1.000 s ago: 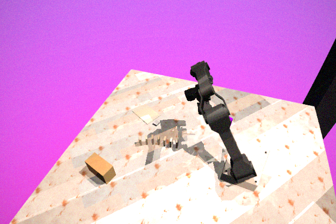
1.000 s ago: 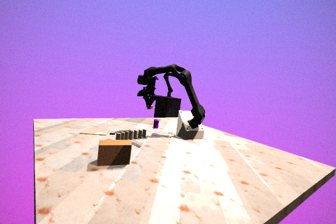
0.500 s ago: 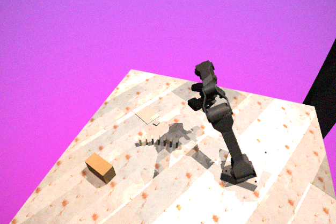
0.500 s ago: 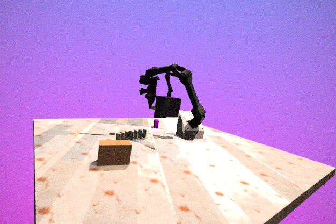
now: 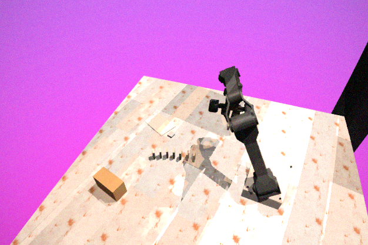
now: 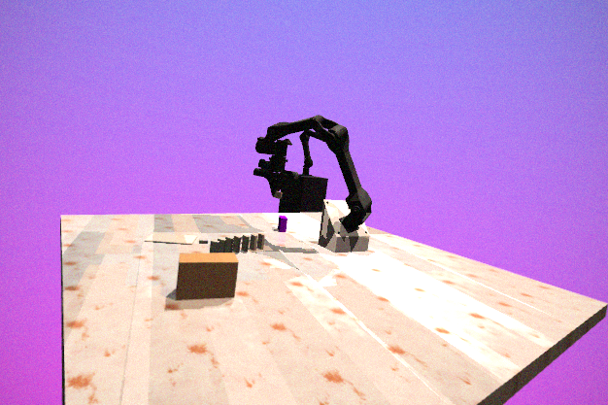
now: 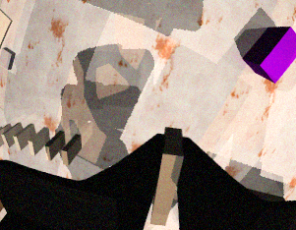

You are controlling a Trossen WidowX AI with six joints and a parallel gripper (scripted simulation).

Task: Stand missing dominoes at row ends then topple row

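My gripper tip is 13 cm above the purple block, 11 cm past it and 6 cm to the left of it. The rest, counted from my gripper tip: flat pale sheet (35 cm ahead, 16 cm below, 7 cm to the right); then brown cardboard box (43 cm ahead, 35 cm to the left, 12 cm below); then small flat piece (27 cm ahead, 16 cm below).
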